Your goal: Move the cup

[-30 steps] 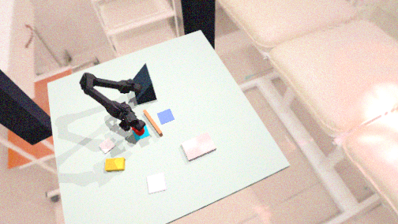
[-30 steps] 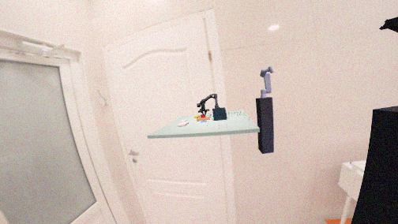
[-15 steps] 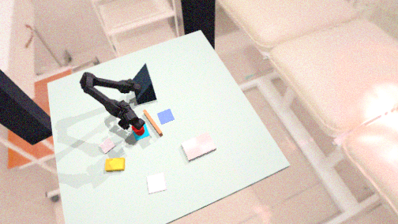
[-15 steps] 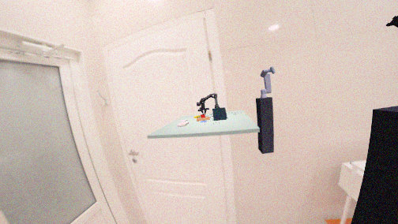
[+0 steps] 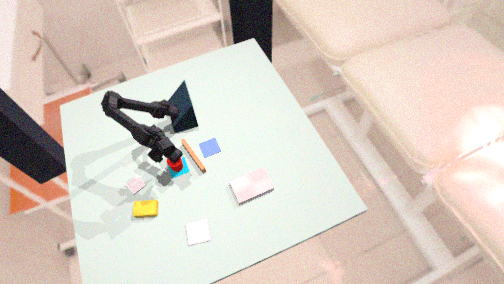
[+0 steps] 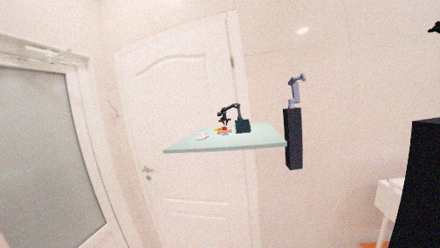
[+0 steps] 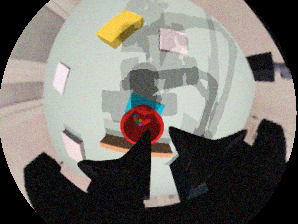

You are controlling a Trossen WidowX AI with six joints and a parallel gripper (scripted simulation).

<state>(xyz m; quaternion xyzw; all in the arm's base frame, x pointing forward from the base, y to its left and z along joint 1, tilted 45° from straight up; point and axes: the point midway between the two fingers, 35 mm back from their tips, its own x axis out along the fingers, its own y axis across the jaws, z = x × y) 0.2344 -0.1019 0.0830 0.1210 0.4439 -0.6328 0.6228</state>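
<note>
The red cup lies 5 cm below my gripper tip, 2 cm ahead of it and 1 cm to the left of it. Round my gripper tip: pinkish tile: 21 cm to the right, 9 cm below, 1 cm ahead; then orange bar: 11 cm to the left, 8 cm below, 2 cm ahead; then cyan pad: 10 cm below, 3 cm ahead, 1 cm to the left.
</note>
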